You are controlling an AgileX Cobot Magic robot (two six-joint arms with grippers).
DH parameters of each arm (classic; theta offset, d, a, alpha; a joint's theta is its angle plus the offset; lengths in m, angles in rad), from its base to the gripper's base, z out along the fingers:
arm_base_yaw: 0 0.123 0 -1.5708
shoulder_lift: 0.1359 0 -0.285 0
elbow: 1.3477 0 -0.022 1.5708
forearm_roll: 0 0.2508 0 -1.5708
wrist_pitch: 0 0 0.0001 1.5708
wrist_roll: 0 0.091 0 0
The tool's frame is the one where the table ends.
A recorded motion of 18 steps. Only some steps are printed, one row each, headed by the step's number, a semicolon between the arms.
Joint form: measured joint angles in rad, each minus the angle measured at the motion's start. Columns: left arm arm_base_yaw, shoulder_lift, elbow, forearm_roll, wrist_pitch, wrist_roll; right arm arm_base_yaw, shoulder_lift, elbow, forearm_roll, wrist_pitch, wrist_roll.
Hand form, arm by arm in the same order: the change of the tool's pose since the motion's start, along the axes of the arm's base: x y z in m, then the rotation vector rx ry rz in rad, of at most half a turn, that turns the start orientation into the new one. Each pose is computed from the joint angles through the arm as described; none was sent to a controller.
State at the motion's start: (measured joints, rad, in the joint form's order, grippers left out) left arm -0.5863 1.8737 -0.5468 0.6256 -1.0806 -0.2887; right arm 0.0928 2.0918 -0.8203 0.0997 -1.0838 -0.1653
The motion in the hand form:
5: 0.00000 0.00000 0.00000 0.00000 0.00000 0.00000; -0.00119 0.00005 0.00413 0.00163 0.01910 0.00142
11: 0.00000 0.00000 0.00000 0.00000 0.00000 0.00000; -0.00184 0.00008 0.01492 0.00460 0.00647 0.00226
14: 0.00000 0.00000 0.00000 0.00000 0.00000 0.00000; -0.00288 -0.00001 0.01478 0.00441 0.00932 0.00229
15: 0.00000 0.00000 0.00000 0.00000 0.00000 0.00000; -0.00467 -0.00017 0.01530 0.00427 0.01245 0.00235
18: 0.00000 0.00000 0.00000 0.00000 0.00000 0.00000; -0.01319 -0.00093 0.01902 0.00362 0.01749 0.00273
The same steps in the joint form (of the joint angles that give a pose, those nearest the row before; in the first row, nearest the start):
5: 0.0000 0.0000 0.0000 0.0000 0.0000 0.0000; 0.0000 -0.0219 0.0040 0.0000 0.0370 0.0000
11: 0.0000 0.0000 0.0000 0.0000 0.0000 0.0000; 0.0000 -0.0562 0.0057 0.0000 0.0568 0.0000
14: 0.0000 0.0000 0.0000 0.0000 0.0000 0.0000; 0.0000 -0.0586 0.0101 0.0000 0.0576 0.0000
15: 0.0000 0.0000 0.0000 0.0000 0.0000 0.0000; 0.0000 -0.0647 0.0177 0.0000 0.0593 0.0000
18: 0.0000 0.0000 0.0000 0.0000 0.0000 0.0000; 0.0000 -0.0956 0.0537 -0.0004 0.0593 0.0000

